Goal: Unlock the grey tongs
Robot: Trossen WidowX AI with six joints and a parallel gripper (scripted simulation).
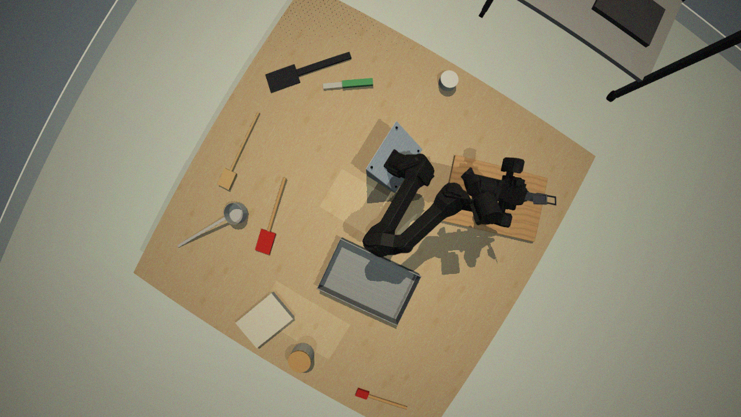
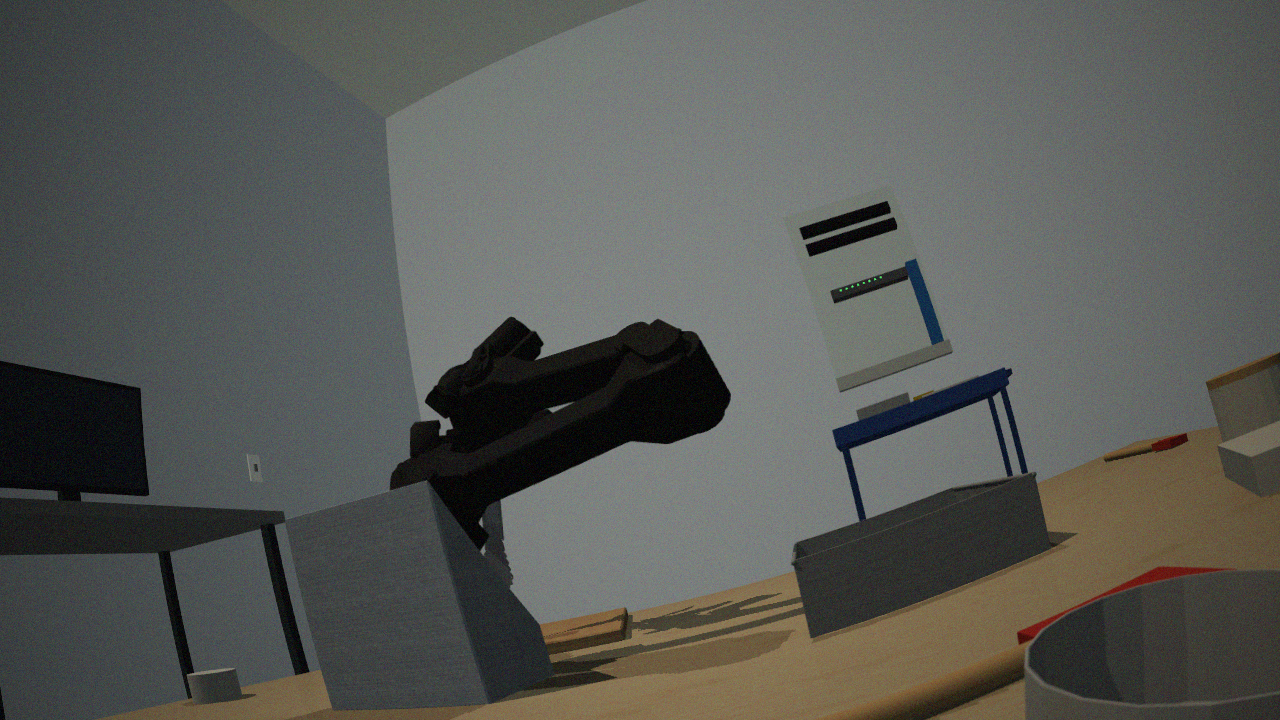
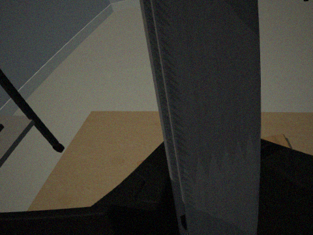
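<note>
The wooden board lies 240 mm below my gripper tip. The rest, counted from my gripper tip: green-handled tool: 680 mm to the right, 240 mm below, 60 mm behind; then roasting tin: 480 mm ahead, 230 mm to the right, 210 mm below; then red spatula: 640 mm to the right, 500 mm ahead, 240 mm below.
</note>
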